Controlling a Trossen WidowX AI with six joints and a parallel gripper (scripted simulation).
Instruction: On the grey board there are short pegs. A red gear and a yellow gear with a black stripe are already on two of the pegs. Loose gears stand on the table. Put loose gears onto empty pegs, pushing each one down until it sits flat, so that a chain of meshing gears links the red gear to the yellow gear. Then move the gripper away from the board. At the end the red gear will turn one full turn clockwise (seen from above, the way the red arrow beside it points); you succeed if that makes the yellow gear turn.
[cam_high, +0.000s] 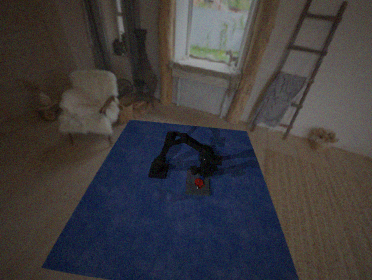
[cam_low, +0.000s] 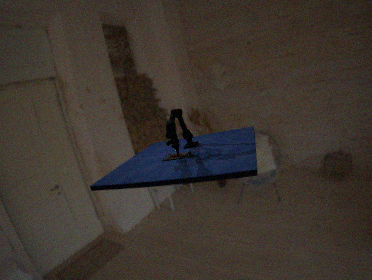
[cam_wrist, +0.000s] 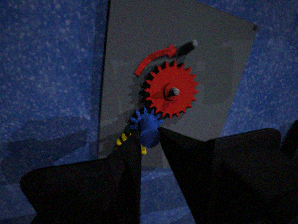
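The blue gear is 10 mm below my gripper tip. Also, from my gripper tip: grey board (30 mm behind, 30 mm to the right, 40 mm below); red gear (30 mm behind, 40 mm to the right, 20 mm below); yellow gear (20 mm ahead, 30 mm to the left, 20 mm below).
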